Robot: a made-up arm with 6 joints.
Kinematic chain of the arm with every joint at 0, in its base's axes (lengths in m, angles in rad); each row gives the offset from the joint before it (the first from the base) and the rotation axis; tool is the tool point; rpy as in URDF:
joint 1: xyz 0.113 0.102 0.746 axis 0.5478 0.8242 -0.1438
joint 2: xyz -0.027 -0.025 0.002 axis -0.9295 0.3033 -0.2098
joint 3: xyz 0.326 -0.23 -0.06 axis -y
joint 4: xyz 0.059 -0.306 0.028 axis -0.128 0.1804 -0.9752
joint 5: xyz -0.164 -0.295 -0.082 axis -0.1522 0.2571 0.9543
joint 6: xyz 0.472 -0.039 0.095 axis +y
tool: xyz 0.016 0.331 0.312 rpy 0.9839 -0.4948 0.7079
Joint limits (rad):
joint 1: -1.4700..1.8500
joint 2: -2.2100..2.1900
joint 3: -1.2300..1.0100
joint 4: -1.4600..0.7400
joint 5: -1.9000..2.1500
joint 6: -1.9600..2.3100
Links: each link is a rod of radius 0.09 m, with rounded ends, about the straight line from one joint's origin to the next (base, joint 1, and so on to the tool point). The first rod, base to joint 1, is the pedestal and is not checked.
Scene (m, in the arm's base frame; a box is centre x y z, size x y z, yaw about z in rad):
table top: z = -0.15
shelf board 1: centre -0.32 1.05 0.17 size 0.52 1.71 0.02 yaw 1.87
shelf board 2: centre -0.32 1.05 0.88 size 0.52 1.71 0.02 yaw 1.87
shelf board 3: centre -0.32 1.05 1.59 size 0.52 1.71 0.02 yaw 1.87
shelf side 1: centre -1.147 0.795 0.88 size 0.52 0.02 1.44 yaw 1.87
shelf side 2: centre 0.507 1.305 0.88 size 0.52 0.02 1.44 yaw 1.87
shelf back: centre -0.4 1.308 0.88 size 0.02 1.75 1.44 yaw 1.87
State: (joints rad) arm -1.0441 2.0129 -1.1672 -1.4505 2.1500 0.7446
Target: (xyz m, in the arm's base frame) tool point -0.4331 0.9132 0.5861
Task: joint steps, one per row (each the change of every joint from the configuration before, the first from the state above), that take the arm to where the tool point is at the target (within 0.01 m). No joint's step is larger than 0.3 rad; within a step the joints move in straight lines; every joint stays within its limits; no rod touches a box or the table.
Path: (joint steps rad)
1: 0.1538 -0.2762 0.1536 0.0966 -0.2921 0.0388
2: 0.1537 -0.2761 0.1537 0.0965 -0.2922 0.0388
3: -0.2339 0.1135 0.0817 0.0928 -0.0197 0.0957
4: -0.2339 0.1135 0.0817 0.0927 -0.0198 0.0957
5: -0.2340 0.1134 0.0817 0.0927 -0.0197 0.0957
6: -0.0158 0.1246 -0.1334 -0.1178 0.2142 -0.0588
7: -0.0158 0.1245 -0.1334 -0.1177 0.2141 -0.0588

